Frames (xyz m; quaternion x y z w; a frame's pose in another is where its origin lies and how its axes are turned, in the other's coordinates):
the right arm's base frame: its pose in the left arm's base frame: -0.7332 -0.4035 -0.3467 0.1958 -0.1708 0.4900 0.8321
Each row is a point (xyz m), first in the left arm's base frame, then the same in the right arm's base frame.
Working: the left arm's base frame: its pose in the right arm's base frame: 0.8055 -0.4132 0.0331 -0.1958 0.1708 -0.4900 0.8321

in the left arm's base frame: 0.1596 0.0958 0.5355
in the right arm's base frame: 1.2058 -0.4267 0.4344
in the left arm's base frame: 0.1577 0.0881 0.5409
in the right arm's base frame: 1.2017 -0.4276 0.4430
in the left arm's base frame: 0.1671 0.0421 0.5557
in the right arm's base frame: 1.1787 -0.4539 0.4776
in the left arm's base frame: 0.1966 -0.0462 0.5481
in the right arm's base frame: 1.1226 -0.5203 0.5119
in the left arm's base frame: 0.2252 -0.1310 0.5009
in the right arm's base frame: 1.0498 -0.5906 0.5102
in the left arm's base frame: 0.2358 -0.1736 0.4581
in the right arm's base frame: 1.0024 -0.6256 0.4932
